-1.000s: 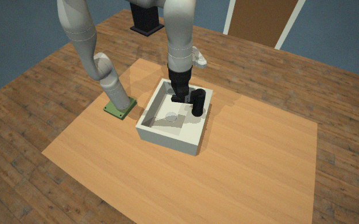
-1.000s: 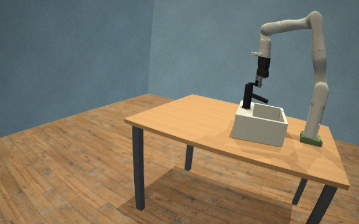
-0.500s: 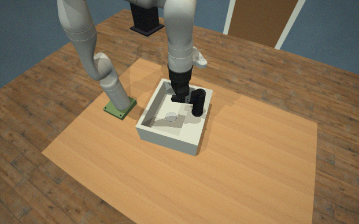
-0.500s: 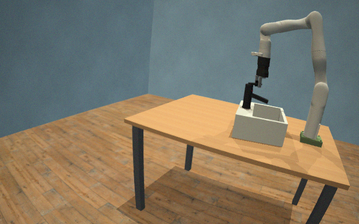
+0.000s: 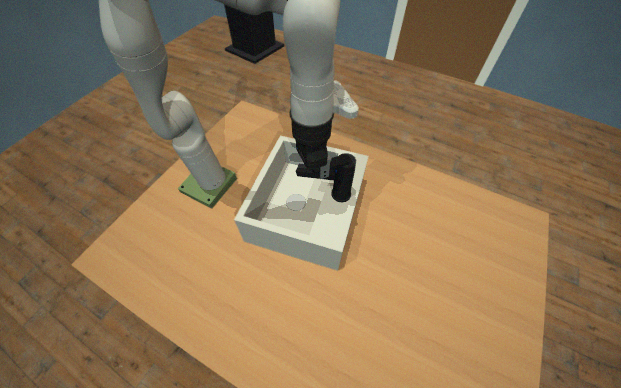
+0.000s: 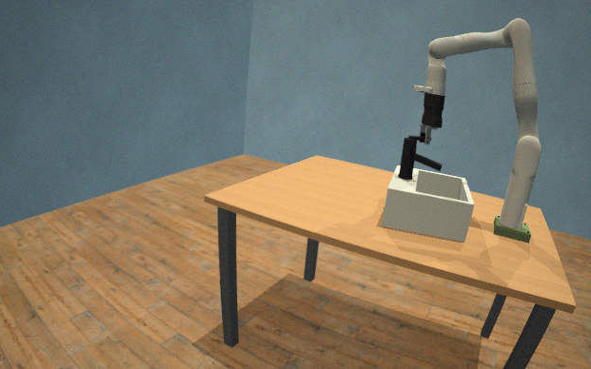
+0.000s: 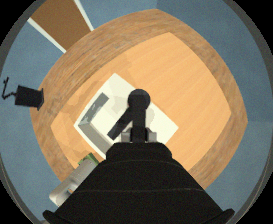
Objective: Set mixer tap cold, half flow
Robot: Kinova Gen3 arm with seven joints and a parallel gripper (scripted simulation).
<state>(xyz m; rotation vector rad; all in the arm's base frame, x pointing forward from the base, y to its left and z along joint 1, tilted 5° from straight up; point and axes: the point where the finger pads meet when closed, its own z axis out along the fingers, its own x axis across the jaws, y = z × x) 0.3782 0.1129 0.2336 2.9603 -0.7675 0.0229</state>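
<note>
Now: hand 2 cm to the right of the lever and 1 cm short of it. From my hand the other things lie so: black mixer tap 4 cm to the left, 4 cm below, 2 cm ahead; white basin 24 cm below, 8 cm behind, 2 cm to the left.
</note>
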